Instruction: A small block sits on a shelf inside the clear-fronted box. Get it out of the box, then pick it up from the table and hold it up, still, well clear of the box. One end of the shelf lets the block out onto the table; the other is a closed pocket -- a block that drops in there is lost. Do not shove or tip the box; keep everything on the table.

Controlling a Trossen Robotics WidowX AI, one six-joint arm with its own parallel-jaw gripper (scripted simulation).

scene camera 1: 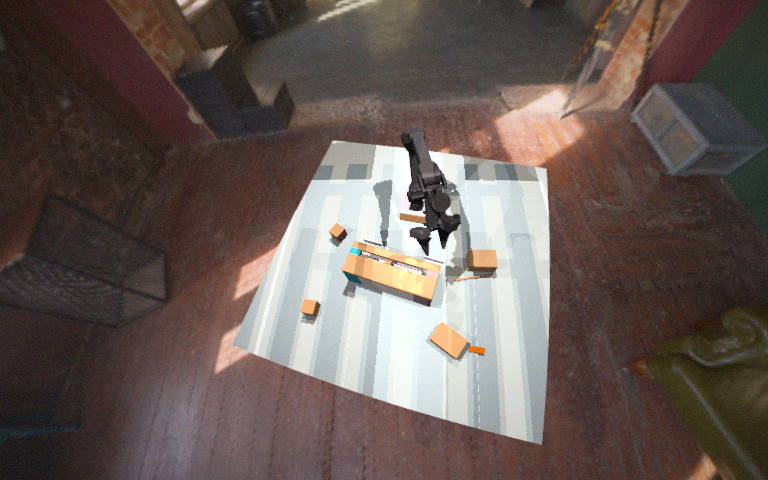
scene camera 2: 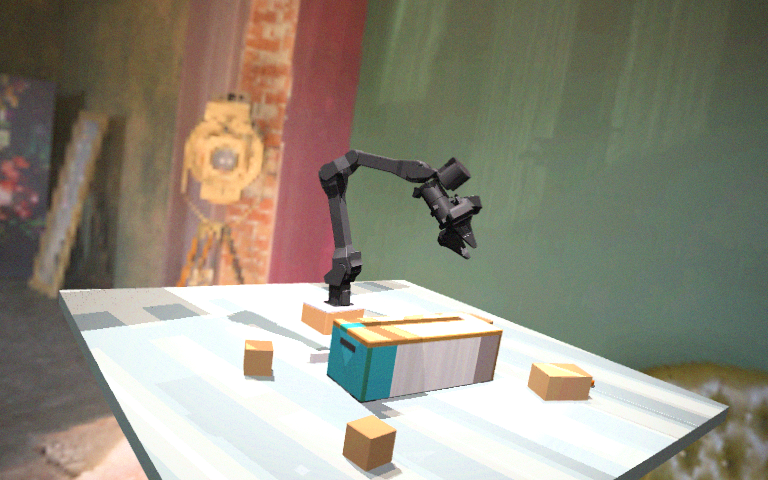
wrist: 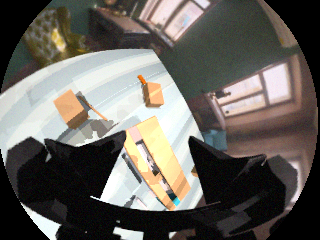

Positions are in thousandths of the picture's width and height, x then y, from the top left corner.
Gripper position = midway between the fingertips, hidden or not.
Observation:
I see my gripper (scene camera 2: 614, 528).
My gripper also shows in scene camera 1 (scene camera 1: 567, 526) and in the wrist view (wrist: 492, 569).

